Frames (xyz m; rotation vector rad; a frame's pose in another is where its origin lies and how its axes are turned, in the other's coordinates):
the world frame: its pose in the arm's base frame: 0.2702 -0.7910 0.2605 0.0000 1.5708 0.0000
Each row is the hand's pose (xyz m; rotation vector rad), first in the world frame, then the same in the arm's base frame.
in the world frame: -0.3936 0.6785 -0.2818 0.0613 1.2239 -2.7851
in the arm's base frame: -0.0116 -0.1125 0.6541 1.7221 -0.8689 1.7996
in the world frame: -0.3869 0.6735 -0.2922 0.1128 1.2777 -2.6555
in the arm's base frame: -0.0220 -0.1175 0.6474 1.6635 -1.0222 1.8111
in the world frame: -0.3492 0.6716 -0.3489 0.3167 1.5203 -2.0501
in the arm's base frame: -0.0787 -0.1194 0.6097 1.2769 -1.6746 1.7434
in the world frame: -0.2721 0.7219 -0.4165 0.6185 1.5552 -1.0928
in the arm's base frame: -0.1463 -0.0691 0.5326 0.4220 -2.5273 1.5227
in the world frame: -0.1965 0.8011 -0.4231 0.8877 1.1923 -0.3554
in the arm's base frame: -0.1529 0.0101 0.4570 0.4955 2.5940 -1.1571
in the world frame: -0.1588 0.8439 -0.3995 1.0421 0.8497 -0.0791
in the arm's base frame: -0.1293 0.0529 0.4193 0.8478 2.2342 -0.9871
